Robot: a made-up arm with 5 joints. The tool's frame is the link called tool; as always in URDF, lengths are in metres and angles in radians.
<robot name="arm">
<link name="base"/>
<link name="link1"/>
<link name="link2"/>
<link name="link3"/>
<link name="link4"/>
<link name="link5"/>
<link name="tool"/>
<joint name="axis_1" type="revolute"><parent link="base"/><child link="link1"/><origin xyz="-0.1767 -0.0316 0.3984" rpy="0 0 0"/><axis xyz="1 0 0"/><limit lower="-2.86" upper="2.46" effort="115" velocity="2.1"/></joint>
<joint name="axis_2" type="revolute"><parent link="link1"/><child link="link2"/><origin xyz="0.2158 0.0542 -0.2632" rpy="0 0 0"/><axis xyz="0 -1 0"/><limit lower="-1.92" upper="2.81" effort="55" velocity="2"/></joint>
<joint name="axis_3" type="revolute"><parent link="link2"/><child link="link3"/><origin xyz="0.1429 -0.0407 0.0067" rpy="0 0 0"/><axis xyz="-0.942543 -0.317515 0.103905"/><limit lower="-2.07" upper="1.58" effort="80" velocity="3.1"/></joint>
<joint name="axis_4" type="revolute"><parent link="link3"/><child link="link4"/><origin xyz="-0.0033 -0.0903 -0.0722" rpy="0 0 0"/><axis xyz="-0.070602 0.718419 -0.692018"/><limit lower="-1.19" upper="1.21" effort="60" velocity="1.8"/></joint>
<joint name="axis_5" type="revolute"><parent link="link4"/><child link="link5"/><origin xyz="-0.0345 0.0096 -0.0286" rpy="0 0 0"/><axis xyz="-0.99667 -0.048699 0.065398"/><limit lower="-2.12" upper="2.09" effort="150" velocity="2.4"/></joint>
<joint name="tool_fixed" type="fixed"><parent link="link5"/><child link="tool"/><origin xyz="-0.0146 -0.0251 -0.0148" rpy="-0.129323 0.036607 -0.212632"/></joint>
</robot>
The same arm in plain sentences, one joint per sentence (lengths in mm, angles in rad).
The arm has five revolute joints in a row. What follows holds with every joint at zero, and every direction is one of the base frame's. Joint 1 lies 176.7 mm along -x and 31.6 mm along -y and 398.4 mm along +z from the base frame's origin and rotates about +x, from -2.86 to 2.46 rad. Joint 2 lies 215.8 mm along +x and 54.2 mm along +y and 263.2 mm along -z from joint 1 and rotates about -y, from -1.92 to 2.81 rad. Joint 3 lies 142.9 mm along +x and 40.7 mm along -y and 6.7 mm along +z from joint 2 and rotates about the direction (-0.942543, -0.317515, 0.103905), from -2.07 to 1.58 rad. Joint 4 lies 3.3 mm along -x and 90.3 mm along -y and 72.2 mm along -z from joint 3 and rotates about the direction (-0.070602, 0.718419, -0.692018), from -1.19 to 1.21 rad. Joint 5 lies 34.5 mm along -x and 9.6 mm along +y and 28.6 mm along -z from joint 4 and rotates about the direction (-0.99667, -0.048699, 0.065398), from -2.12 to 2.09 rad. The tool frame, which is the frame that the pose is given for, lies 14.6 mm along -x and 25.1 mm along -y and 14.8 mm along -z from joint 5; its axes are the base frame's turned by roll -0.1293, pitch 0.0366 and yaw -0.2126 rad (as in URDF: about the fixed x, then y, then z).
